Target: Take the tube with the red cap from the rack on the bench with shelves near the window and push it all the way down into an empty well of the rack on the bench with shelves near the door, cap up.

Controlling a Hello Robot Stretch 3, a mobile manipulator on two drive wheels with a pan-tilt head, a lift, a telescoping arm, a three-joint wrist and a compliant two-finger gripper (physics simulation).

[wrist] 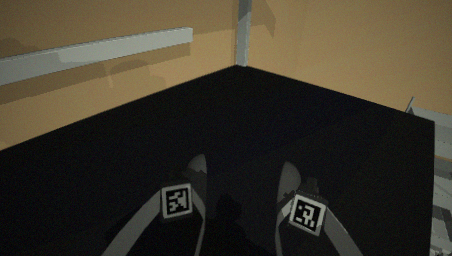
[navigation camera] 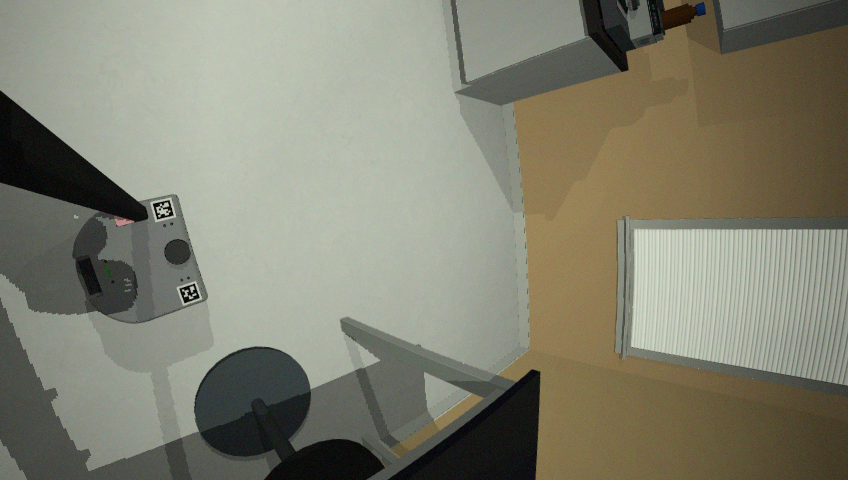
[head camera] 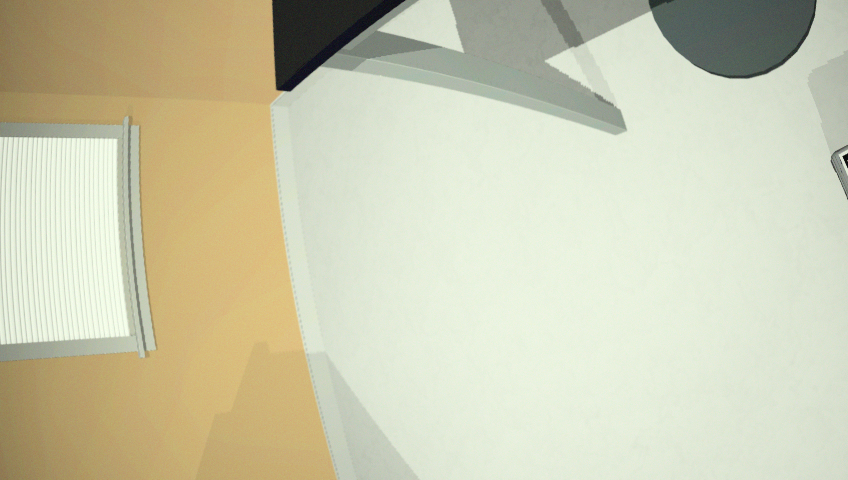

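Where they show: gripper, fingertip midpoint: (wrist: pixel 242 175); robot's base, origin of the base link: (navigation camera: pixel 176 249).
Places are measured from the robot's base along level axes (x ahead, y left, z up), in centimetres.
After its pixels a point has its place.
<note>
The red-capped tube and both racks do not show in any view. My gripper (wrist: pixel 242 175) {x -23.4, y -55.2, z 109.0 cm} is open, with a gap between its two fingertips and nothing between them. It hangs over the black bench top (head camera: pixel 309 32) {x 50.3, y -48.9, z 91.4 cm} (navigation camera: pixel 493 425) {x 39.7, y -46.3, z 91.4 cm} (wrist: pixel 240 110) {x -61.6, y -75.9, z 91.4 cm}, whose far corner meets a grey upright at the wall in the wrist view. In the head camera view a corner of that bench top shows at the top; in the navigation view a corner shows at the bottom. The gripper does not show in these two views.
A round stool base (head camera: pixel 737 35) {x 11.4, y -53.1, z 3.0 cm} (navigation camera: pixel 229 386) {x 0.1, y -53.0, z 3.0 cm} stands by the bench's foot bar (head camera: pixel 505 80) {x 52.5, y -50.4, z 48.9 cm} (navigation camera: pixel 410 353) {x 52.7, y -49.2, z 48.9 cm}. My wheeled base (navigation camera: pixel 151 291) {x -10.1, y -8.9, z 16.0 cm} is at the left. A white cabinet (navigation camera: pixel 523 35) {x 154.1, y 66.6, z 55.0 cm} with equipment and a brown bottle (navigation camera: pixel 678 17) {x 183.8, y 59.2, z 121.1 cm} is at the top. A blind (head camera: pixel 59 237) {x 196.6, y -82.6, z 111.4 cm} (navigation camera: pixel 737 297) {x 196.6, y -82.3, z 141.5 cm} hangs on the wall.
</note>
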